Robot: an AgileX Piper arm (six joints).
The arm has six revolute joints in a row. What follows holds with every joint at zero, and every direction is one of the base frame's. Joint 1 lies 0.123 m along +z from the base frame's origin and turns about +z. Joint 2 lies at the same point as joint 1 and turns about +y. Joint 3 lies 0.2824 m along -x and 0.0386 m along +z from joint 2 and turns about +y. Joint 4 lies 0.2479 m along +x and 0.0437 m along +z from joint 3 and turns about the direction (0.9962, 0, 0.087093). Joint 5 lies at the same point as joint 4 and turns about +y. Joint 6 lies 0.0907 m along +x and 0.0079 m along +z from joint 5 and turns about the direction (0.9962, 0, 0.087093). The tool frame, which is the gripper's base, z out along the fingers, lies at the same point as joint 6; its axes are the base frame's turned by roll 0, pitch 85 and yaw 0 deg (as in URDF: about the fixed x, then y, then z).
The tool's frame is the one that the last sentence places.
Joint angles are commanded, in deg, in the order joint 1, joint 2, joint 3, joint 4, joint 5, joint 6. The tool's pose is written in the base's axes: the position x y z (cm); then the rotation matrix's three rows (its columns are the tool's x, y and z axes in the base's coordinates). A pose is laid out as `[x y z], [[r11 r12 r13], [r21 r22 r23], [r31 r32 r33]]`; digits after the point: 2 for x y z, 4 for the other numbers.
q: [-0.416, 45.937, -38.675, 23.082, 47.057, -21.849]
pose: [14.25 2.51 30.11], [[-0.7083 -0.2601 0.6562], [-0.0893 0.9552 0.2822], [-0.7002 0.1413 -0.6998]]
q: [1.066, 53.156, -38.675, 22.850, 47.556, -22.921]
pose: [16.24 2.91 28.13], [[-0.7873 -0.2821 0.5482], [-0.1322 0.9457 0.2968], [-0.6022 0.1612 -0.7819]]
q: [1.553, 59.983, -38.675, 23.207, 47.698, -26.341]
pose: [17.96 3.14 26.08], [[-0.8360 -0.3183 0.4470], [-0.1928 0.9331 0.3037], [-0.5137 0.1677 -0.8414]]
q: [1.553, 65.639, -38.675, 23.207, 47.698, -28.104]
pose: [19.23 3.18 24.24], [[-0.8729 -0.3273 0.3619], [-0.2227 0.9271 0.3014], [-0.4342 0.1824 -0.8822]]
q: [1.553, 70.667, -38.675, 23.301, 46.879, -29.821]
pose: [20.33 3.18 22.53], [[-0.8944 -0.3345 0.2969], [-0.2465 0.9226 0.2969], [-0.3732 0.1924 -0.9076]]
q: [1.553, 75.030, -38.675, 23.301, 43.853, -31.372]
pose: [21.50 3.08 21.04], [[-0.8998 -0.3368 0.2772], [-0.2591 0.9239 0.2817], [-0.3510 0.1817 -0.9186]]
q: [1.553, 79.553, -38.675, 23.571, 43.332, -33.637]
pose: [22.21 3.10 19.33], [[-0.9105 -0.3542 0.2132], [-0.2903 0.9150 0.2803], [-0.2944 0.1933 -0.9359]]
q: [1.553, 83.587, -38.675, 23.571, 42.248, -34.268]
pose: [22.81 3.07 17.76], [[-0.9227 -0.3484 0.1650], [-0.2966 0.9150 0.2734], [-0.2463 0.2034 -0.9476]]
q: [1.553, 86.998, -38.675, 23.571, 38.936, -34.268]
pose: [23.60 2.93 16.42], [[-0.9292 -0.3313 0.1638], [-0.2843 0.9240 0.2559], [-0.2361 0.1912 -0.9527]]
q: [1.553, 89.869, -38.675, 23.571, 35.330, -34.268]
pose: [24.33 2.77 15.27], [[-0.9323 -0.3161 0.1759], [-0.2718 0.9329 0.2361], [-0.2387 0.1723 -0.9557]]
